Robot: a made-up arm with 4 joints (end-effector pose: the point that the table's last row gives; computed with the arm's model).
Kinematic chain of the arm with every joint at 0, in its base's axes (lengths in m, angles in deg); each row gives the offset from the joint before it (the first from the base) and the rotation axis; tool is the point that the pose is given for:
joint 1: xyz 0 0 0.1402 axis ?
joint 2: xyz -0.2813 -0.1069 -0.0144 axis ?
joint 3: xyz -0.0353 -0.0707 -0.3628 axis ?
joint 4: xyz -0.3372 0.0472 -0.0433 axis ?
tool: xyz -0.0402 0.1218 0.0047
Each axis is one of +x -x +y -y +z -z.
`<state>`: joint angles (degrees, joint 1 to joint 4).
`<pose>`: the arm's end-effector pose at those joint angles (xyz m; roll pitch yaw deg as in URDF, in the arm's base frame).
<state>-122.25 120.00 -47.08 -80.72</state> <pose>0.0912 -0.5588 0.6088 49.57 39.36 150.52</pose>
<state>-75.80 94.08 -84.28 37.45</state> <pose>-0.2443 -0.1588 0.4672 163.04 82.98 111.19</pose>
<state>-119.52 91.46 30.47 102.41</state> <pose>0.1572 -0.6582 -0.1147 -165.90 -30.46 118.66</pose>
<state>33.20 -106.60 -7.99 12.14</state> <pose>-0.8370 -0.0602 0.0938 -94.61 -7.65 -30.90</pose>
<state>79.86 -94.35 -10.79 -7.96</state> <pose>-0.6436 0.5511 -0.0074 -102.39 -10.76 -79.03</pose>
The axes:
joint 1: -z
joint 2: +x
joint 3: +z
joint 4: +x

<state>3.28 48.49 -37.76 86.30</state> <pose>-0.5695 0.2717 0.0873 128.07 27.29 -30.45</pose>
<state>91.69 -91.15 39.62 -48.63</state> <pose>-0.5763 0.7083 0.3460 -140.12 39.61 -92.64</pose>
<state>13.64 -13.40 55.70 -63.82</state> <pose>-0.7262 -0.3797 -0.2987 -71.47 11.04 41.32</pose>
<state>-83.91 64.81 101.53 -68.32</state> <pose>-0.2004 -0.3163 -0.5105 -91.34 -62.45 -160.48</pose>
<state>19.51 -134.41 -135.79 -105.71</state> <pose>-0.2338 -0.5611 0.3650 38.10 -29.88 126.24</pose>
